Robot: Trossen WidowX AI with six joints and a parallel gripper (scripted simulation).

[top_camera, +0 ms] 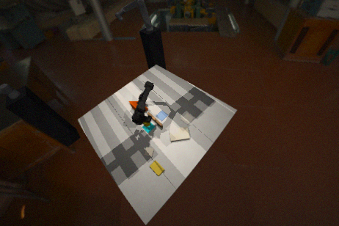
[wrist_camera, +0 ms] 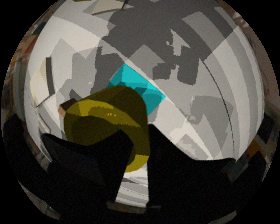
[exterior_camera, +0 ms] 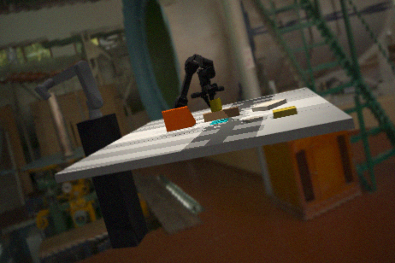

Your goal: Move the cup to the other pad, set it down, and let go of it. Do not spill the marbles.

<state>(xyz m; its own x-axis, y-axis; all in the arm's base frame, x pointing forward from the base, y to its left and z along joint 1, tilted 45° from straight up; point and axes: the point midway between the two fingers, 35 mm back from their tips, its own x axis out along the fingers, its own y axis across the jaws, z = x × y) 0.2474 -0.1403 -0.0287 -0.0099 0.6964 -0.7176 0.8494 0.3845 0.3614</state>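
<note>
My gripper tip is now 2 cm short of the teal pad, 2 cm to the right of it and 10 cm above it. The rest, counted from my gripper tip: wooden bar 2 cm ahead, 11 cm to the left, 8 cm below; beige slab 31 cm ahead, 17 cm to the left, 8 cm below; yellow cup 2 cm ahead, 2 cm to the left.
</note>
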